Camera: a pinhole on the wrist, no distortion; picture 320 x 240 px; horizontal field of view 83.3 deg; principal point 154.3 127.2 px. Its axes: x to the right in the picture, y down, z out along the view. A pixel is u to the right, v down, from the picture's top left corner.
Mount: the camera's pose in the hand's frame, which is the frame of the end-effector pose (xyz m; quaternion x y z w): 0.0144 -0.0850 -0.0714 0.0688 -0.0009 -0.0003 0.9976
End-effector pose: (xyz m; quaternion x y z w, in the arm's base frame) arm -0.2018 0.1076 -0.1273 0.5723 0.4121 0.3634 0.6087
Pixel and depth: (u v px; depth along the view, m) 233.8 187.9 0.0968
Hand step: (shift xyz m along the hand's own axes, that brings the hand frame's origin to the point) 0.0570 -0.0660 0.0290
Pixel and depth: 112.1 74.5 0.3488
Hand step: -0.0681 -0.2340 0.2599
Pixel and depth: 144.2 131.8 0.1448
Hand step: 0.0060 -0.1012 0.0725
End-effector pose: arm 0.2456 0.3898 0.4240 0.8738 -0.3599 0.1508 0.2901
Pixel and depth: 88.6 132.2 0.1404
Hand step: -0.0371 -0.1004 0.0681
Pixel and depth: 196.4 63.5 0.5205
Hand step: 0.1352 -0.3391 0.4191
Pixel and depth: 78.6 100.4 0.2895
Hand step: -0.1080 -0.1674 0.2092
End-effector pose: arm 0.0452 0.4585 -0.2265 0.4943 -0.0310 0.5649 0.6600
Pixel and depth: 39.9 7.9 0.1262
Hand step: -0.0661 -0.1852 0.0420
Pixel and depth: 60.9 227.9 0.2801
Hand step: -0.1315 0.0320 0.2273
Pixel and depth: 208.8 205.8 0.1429
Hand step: 0.0575 -0.0428 0.0788
